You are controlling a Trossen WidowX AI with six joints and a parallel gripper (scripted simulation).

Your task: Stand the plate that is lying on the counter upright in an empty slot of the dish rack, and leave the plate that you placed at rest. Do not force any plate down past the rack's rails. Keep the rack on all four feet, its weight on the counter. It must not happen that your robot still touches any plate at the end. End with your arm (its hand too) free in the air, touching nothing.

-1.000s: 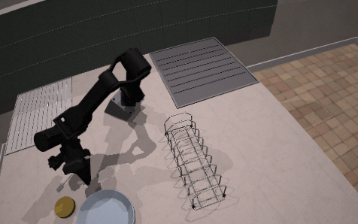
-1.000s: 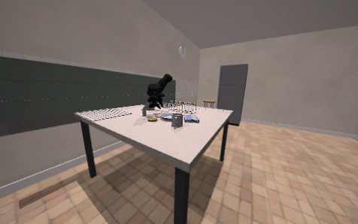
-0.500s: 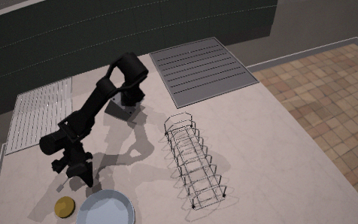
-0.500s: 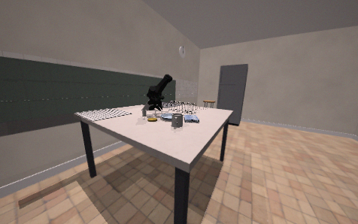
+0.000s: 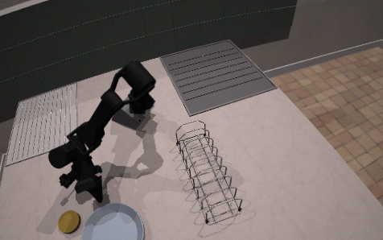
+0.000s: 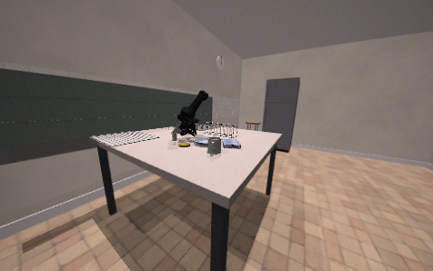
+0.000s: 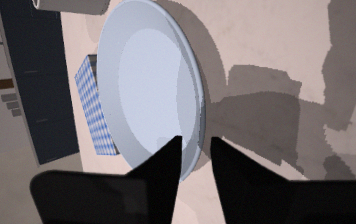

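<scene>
The plate lies 12 cm ahead of my hand, 6 cm below it and 4 cm to the left of it. Also, from my hand: small spatula (14 cm to the right, 7 cm below, 3 cm behind); mug (30 cm ahead, 5 cm to the right, 3 cm below); yellow disc (12 cm to the right, 7 cm ahead, 6 cm below).
</scene>
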